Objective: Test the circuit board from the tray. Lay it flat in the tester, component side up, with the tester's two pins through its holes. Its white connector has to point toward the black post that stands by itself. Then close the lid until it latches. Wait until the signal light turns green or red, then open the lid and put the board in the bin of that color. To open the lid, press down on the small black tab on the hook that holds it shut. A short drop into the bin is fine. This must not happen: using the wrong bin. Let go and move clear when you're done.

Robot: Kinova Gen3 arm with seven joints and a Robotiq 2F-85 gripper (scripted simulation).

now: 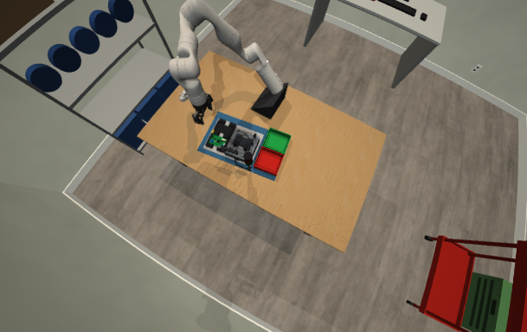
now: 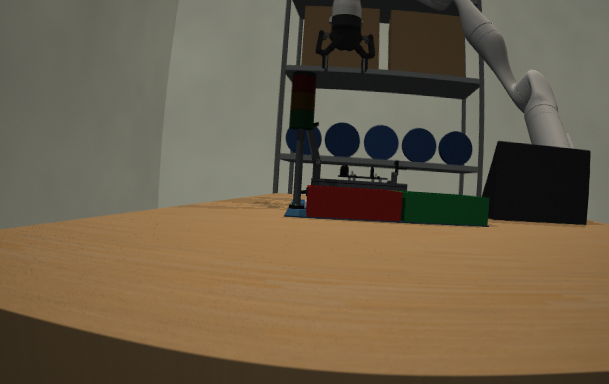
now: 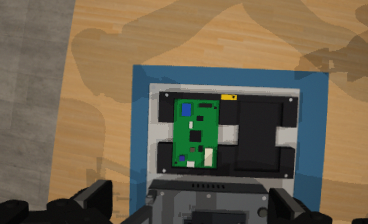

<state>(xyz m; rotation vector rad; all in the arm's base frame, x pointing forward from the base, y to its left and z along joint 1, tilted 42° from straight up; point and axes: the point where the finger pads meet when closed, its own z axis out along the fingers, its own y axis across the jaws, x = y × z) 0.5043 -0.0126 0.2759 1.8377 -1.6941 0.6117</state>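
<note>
The green circuit board lies 310 mm below my hand. Also, from my hand: tester lid (180 mm to the left, 150 mm below, 70 mm ahead); red bin (370 mm to the left, 320 mm below, 30 mm behind); green bin (350 mm to the left, 320 mm below, 180 mm behind).
</note>
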